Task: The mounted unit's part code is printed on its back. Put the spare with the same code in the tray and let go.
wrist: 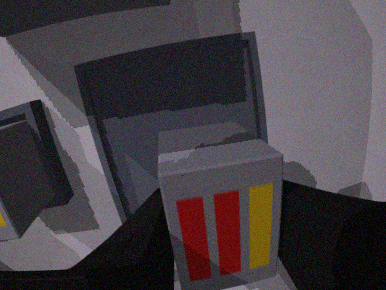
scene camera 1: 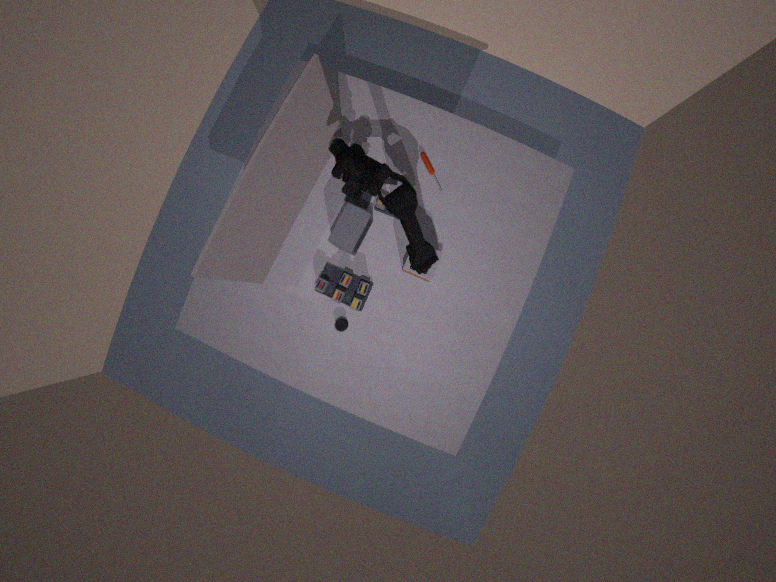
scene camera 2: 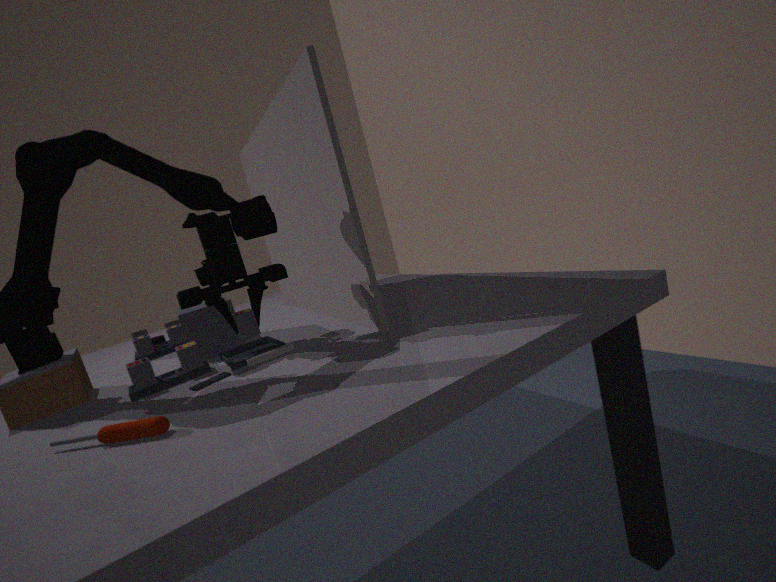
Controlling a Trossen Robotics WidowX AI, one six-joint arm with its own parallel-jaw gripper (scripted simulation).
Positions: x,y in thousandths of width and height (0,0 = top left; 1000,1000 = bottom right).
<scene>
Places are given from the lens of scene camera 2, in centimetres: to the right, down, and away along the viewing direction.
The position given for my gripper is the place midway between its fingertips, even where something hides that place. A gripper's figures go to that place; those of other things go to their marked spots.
my gripper (scene camera 2: 319,568): -26, 7, 81
orange-handled screwdriver (scene camera 2: 202,733): -27, 16, 52
dark tray (scene camera 2: 303,616): -28, 12, 80
The marked spots on the dark tray and the orange-handled screwdriver are 28 cm apart.
</scene>
